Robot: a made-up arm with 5 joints.
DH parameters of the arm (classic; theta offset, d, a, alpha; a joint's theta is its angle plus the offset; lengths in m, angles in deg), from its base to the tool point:
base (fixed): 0 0.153 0 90
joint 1: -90 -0.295 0.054 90
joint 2: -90 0.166 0.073 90
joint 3: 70.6 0 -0.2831 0
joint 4: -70.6 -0.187 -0.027 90
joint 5: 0 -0.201 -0.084 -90
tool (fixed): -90 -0.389 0 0
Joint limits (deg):
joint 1: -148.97..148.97
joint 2: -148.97..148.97
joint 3: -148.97..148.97
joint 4: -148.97..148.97
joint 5: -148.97..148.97
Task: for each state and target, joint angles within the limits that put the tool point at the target. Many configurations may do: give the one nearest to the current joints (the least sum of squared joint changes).
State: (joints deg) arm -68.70 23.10 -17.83 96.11 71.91
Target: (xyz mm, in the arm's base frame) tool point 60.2 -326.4 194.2
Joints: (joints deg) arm -76.14 67.78 -17.09 129.36 42.94
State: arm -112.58 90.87 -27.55 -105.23 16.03
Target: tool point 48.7 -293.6 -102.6
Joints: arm -87.24 113.72 5.68 -123.98 24.90
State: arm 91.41 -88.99 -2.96 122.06 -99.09
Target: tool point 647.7 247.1 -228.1
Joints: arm 67.81 -73.60 -62.07 89.41 -83.33
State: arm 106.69 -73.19 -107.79 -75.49 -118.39
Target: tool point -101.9 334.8 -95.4
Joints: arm 108.33 -71.40 -104.34 -63.24 -111.76
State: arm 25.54 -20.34 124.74 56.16 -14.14
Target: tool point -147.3 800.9 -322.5
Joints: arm -8.16 -20.04 133.00 42.91 15.03
